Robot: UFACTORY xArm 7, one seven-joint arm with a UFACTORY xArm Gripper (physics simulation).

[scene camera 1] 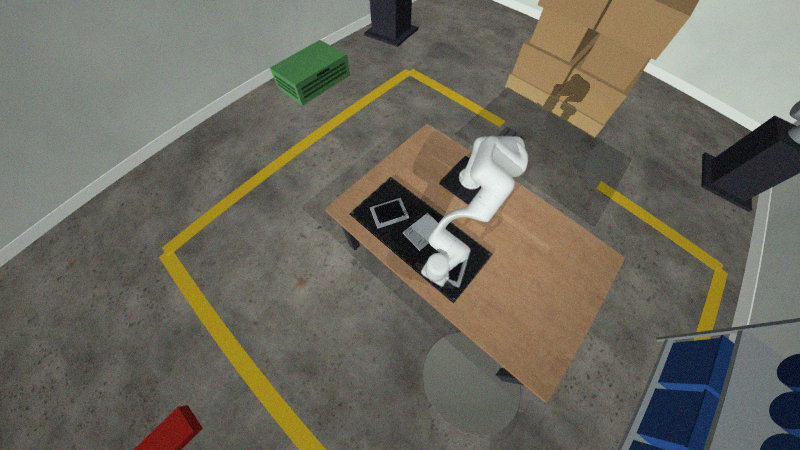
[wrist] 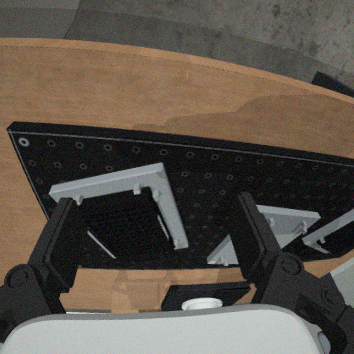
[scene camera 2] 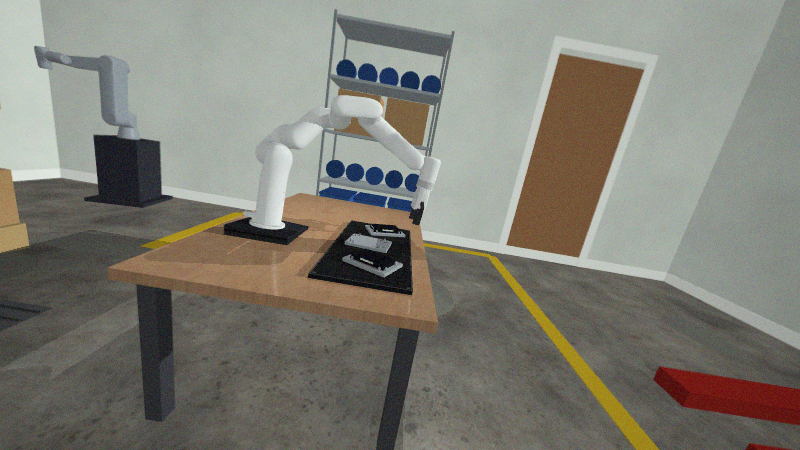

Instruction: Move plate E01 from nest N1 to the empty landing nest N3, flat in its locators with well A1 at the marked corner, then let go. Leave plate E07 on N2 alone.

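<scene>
A black plate lies in a grey nest. The empty grey nest is in the middle of the row. Another black plate lies in the nest at the other end. No labels are legible, so I cannot tell E01 from E07, or find the A1 marks. My gripper is open and empty, above the first plate's end of the row; its fingers appear either side of that plate in the wrist view. The arm hides it in scene camera 1.
The nests stand on a black perforated board on the wooden table. The arm's black base is on the table behind the board. A shelf rack stands beyond the table.
</scene>
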